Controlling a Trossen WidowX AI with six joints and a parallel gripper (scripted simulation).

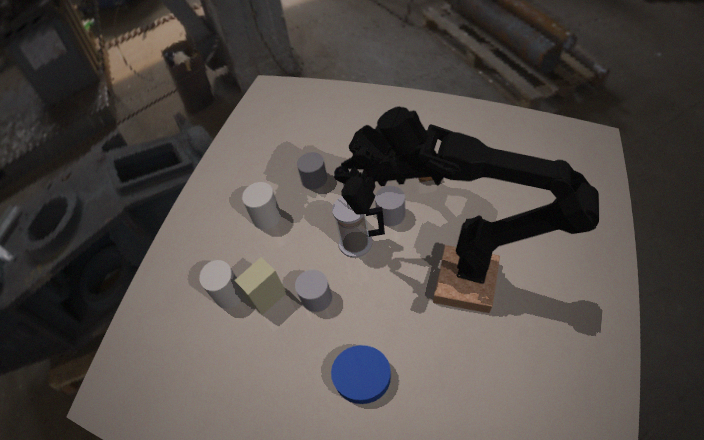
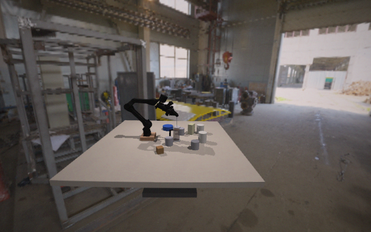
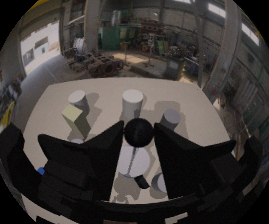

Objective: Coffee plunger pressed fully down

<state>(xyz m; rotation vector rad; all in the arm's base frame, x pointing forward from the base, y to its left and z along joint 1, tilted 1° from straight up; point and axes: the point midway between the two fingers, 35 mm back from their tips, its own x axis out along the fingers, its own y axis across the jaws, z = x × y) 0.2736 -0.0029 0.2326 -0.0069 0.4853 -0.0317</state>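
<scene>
The coffee press lies 2 cm behind my gripper tip, 1 cm to the right of it and 13 cm below it. From my gripper tip the other things lie so: blue disc (14 cm behind, 31 cm to the left, 23 cm below).
</scene>
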